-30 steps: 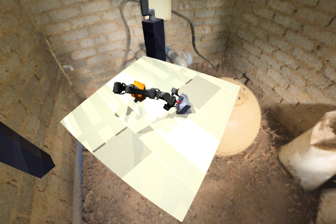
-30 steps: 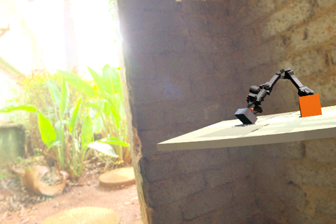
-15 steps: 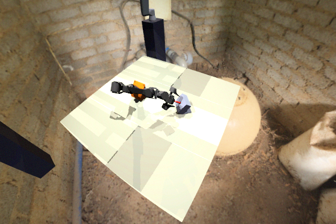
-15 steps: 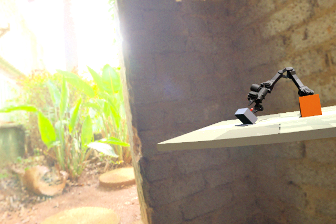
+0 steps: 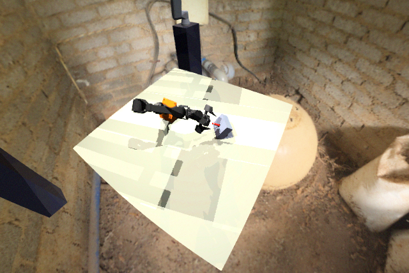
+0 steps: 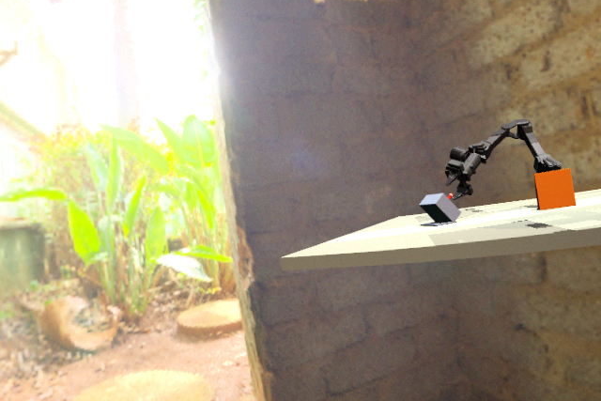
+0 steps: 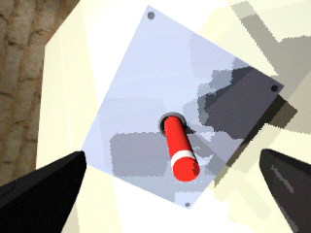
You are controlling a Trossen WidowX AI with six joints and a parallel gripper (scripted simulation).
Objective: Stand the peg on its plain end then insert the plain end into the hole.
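Right now my gripper tip is 20 mm above the red peg, 10 mm to the right of it and 10 mm short of it. From my gripper tip the other things lie so: sloped panel (60 mm below, 50 mm to the left, 40 mm ahead).
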